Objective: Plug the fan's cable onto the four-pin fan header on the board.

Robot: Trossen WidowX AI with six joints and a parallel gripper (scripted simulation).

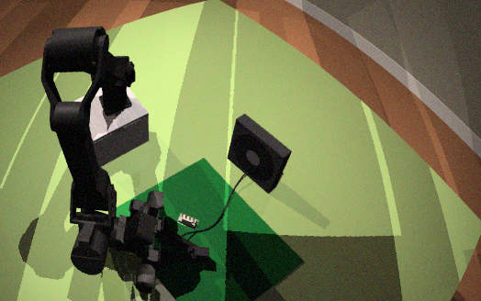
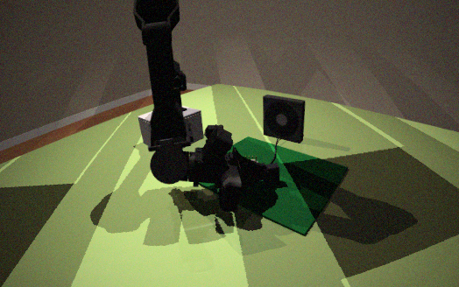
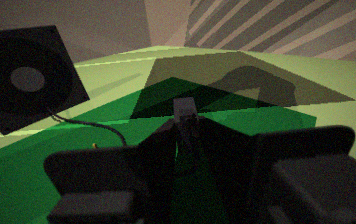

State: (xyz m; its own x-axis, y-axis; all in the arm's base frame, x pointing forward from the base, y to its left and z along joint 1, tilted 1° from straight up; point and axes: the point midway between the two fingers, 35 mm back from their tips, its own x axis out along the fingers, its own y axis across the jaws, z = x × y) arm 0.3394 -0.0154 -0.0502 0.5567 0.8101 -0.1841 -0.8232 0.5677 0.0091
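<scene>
My gripper tip is now 1 cm above the dark fan plug. The rest, counted from my gripper tip: board 5 cm below, 3 cm to the left, 3 cm behind; then black square fan 20 cm to the left, 12 cm behind, 2 cm above.
</scene>
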